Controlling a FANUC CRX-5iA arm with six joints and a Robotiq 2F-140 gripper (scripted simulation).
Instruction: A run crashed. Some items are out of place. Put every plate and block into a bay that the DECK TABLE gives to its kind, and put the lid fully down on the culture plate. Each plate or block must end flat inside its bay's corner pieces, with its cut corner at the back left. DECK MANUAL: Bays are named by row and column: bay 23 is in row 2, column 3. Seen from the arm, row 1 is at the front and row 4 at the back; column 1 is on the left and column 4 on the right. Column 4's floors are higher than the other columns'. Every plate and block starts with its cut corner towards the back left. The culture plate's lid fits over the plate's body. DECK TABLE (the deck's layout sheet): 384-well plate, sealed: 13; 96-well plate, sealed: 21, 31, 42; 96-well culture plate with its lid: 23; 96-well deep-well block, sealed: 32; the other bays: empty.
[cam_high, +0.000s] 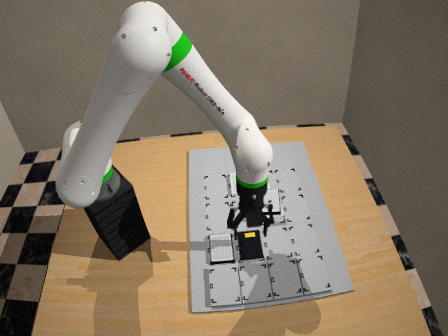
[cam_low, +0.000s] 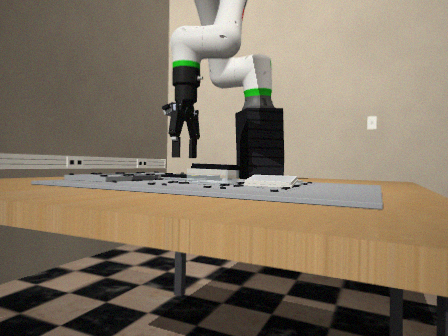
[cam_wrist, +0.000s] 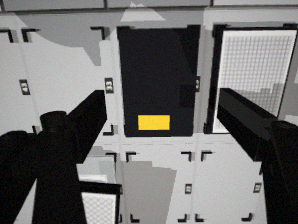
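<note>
My hand is 16 cm to the right of the white plate, 11 cm short of it and 8 cm above it. Also, from my hand: white 384-well plate 33 cm to the left, 9 cm below.
</note>
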